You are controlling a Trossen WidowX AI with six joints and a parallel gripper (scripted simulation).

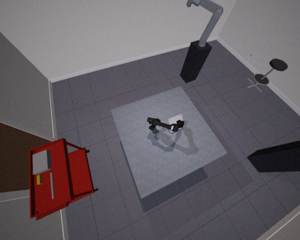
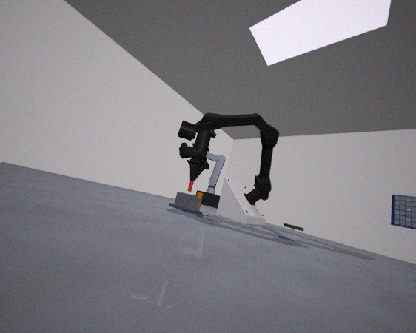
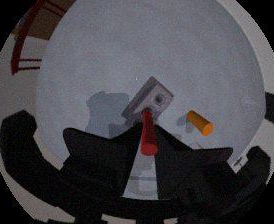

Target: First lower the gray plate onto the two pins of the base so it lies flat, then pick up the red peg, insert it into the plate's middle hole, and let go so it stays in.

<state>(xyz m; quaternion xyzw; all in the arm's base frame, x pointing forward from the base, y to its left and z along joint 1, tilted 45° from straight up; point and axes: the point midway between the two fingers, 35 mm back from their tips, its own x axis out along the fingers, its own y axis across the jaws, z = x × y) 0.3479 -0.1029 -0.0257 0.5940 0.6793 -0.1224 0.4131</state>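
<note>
The red peg lies right at my gripper tip. The rest, counted from my gripper tip: dark flat base (10 cm below); orange pin (12 cm behind, 7 cm below, 5 cm to the right); gray plate (7 cm below).
</note>
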